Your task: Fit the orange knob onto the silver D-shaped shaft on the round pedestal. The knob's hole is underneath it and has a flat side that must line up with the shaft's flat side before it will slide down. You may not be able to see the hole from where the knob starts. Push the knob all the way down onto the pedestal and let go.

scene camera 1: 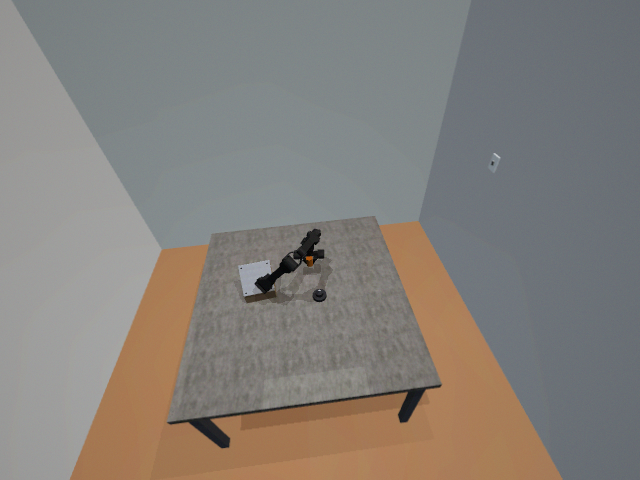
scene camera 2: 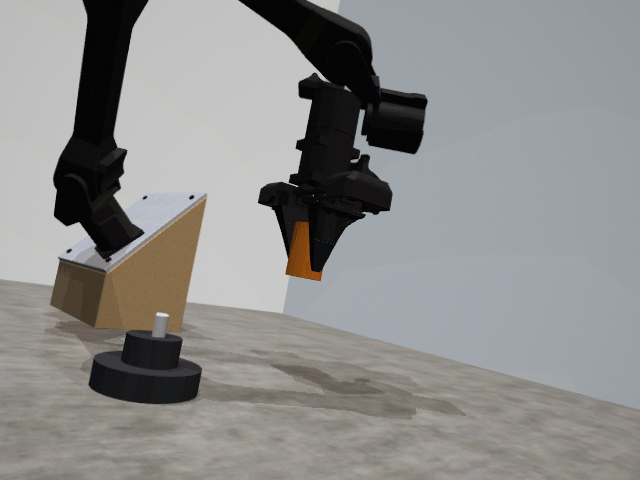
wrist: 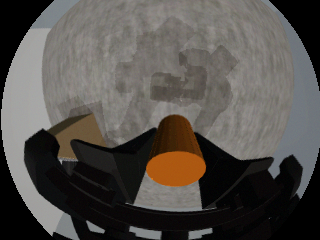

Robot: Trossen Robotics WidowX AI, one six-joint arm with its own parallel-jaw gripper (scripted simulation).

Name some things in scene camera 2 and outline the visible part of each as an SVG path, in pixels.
The gripper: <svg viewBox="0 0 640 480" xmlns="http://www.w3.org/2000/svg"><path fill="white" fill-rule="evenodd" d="M319 127L308 129L305 138L297 140L295 149L302 151L298 173L290 174L289 183L298 187L284 182L269 183L260 189L258 199L259 204L269 206L275 211L288 258L295 222L309 222L311 270L315 272L322 271L335 244L347 226L359 219L363 219L366 216L363 212L378 215L380 211L390 211L393 195L388 182L380 180L368 168L370 155L362 154L359 159L360 150L353 147L354 138L335 129Z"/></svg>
An orange knob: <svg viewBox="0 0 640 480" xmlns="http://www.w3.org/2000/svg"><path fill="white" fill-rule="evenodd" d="M297 221L295 222L285 274L321 281L323 269L321 272L311 270L309 222Z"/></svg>
